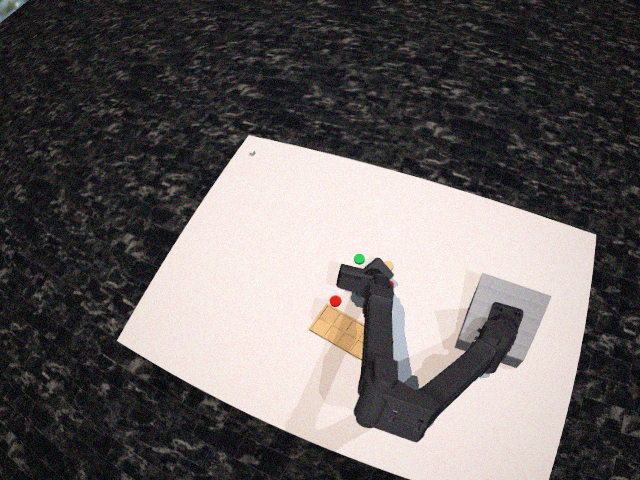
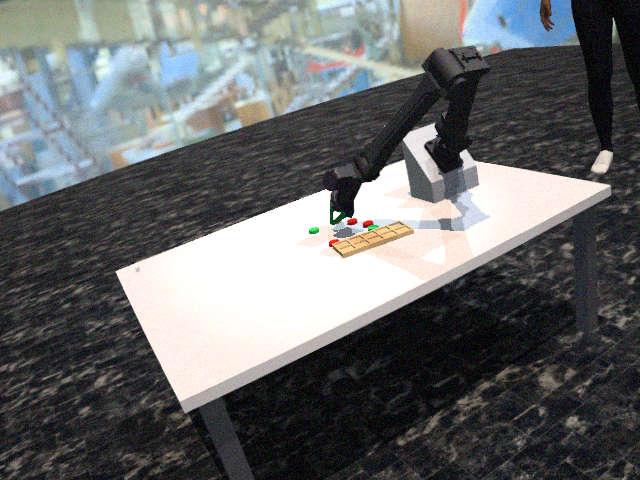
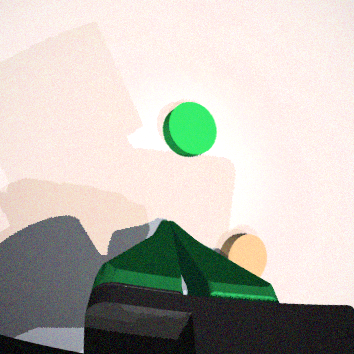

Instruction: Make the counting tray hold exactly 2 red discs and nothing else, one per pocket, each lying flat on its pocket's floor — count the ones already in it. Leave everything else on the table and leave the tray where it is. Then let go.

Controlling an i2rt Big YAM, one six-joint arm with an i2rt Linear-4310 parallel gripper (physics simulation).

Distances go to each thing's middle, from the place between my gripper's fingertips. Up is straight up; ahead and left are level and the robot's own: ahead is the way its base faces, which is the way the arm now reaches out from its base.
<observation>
I see the tan disc (image 3: 247, 250) 50 mm to the right of my hand, 40 mm behind it and 10 mm below it. The rest, counted from my hand: tan counting tray (image 1: 333, 325) 190 mm to the left, 20 mm behind, 10 mm below.
</observation>
